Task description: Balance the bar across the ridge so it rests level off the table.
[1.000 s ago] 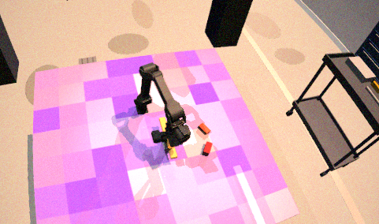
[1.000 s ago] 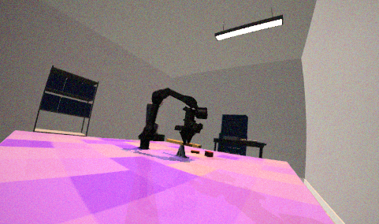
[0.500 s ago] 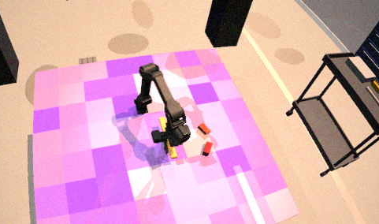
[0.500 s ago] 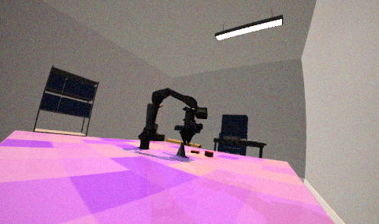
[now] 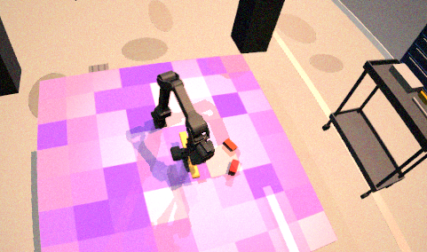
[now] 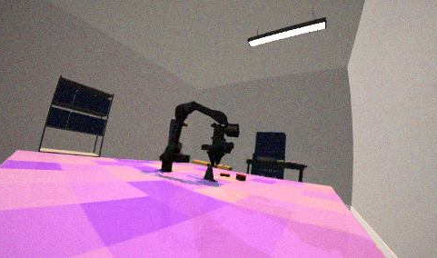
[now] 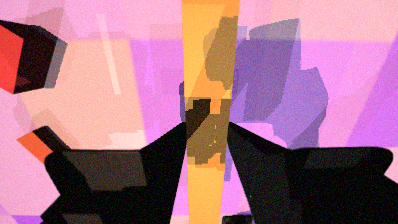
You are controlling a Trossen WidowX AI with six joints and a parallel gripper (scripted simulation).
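Right now my gripper tip is 30 mm past the long bar. The rest, counted from my gripper tip: red block: 210 mm to the left, 60 mm below, 60 mm ahead; then orange block: 240 mm to the left, 70 mm below, 70 mm behind.
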